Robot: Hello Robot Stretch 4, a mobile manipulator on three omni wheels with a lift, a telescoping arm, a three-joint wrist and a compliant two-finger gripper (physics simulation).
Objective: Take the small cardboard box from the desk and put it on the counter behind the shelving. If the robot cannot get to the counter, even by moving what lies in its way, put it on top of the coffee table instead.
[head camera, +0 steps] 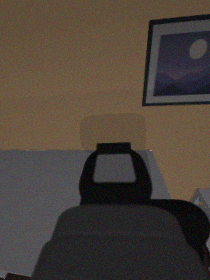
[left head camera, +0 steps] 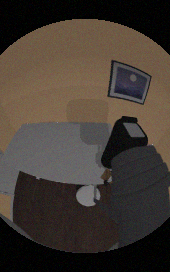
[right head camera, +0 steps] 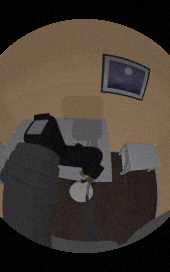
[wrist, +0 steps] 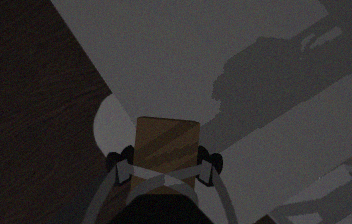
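Where they show: gripper, fingertip midpoint: (left head camera: 107, 177) (right head camera: 87, 175) (wrist: 165, 158); robot's base, link origin: (left head camera: 87, 194) (right head camera: 81, 190).
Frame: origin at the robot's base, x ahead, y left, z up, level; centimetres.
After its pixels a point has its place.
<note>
The small cardboard box (left head camera: 106, 175) @(z 108.5, x 17.5, y -6.4 cm) (right head camera: 89, 178) @(z 108.5, x 14.3, y -9.7 cm) (wrist: 167, 142) @(z 108.5, x 18.7, y -6.8 cm) is brown and sits between the two fingers of my gripper (wrist: 165, 158) @(z 103.6, x 16.9, y -8.7 cm), which is shut on it. The box is held up near the front edge of the pale grey desk (head camera: 40, 200) @(z 92.3, x 44.4, y 43.3 cm) (left head camera: 50, 150) @(z 92.2, x 44.9, y 39.9 cm) (right head camera: 67, 131) @(z 92.2, x 64.6, y 15.2 cm) (wrist: 125, 45) @(z 92.3, x 21.2, y 8.8 cm). In the wrist view the desk's edge runs behind the box. In the head view my dark wrist and arm hide the box and the fingers. The counter and the shelving do not show in a way that I can make out.
A round white object (left head camera: 87, 195) @(z 18.7, x -0.4, y 0.9 cm) (right head camera: 81, 192) @(z 18.7, x -2.4, y -1.4 cm) (wrist: 105, 125) @(z 18.6, x -9.8, y 8.9 cm) stands by the desk's front edge, over dark wood floor (left head camera: 45, 210) @(z -2.8, x -46.8, y 83.2 cm) (right head camera: 135, 200) @(z -2.7, x -39.2, y -117.4 cm). A low white table (right head camera: 142, 152) @(z 42.3, x 60.3, y -120.9 cm) stands right of the desk. A framed picture (head camera: 180, 60) @(z 155.2, x 90.1, y -39.9 cm) (left head camera: 130, 82) @(z 152.7, x 89.8, y -46.2 cm) (right head camera: 125, 76) @(z 152.4, x 89.8, y -46.2 cm) hangs on the wall.
</note>
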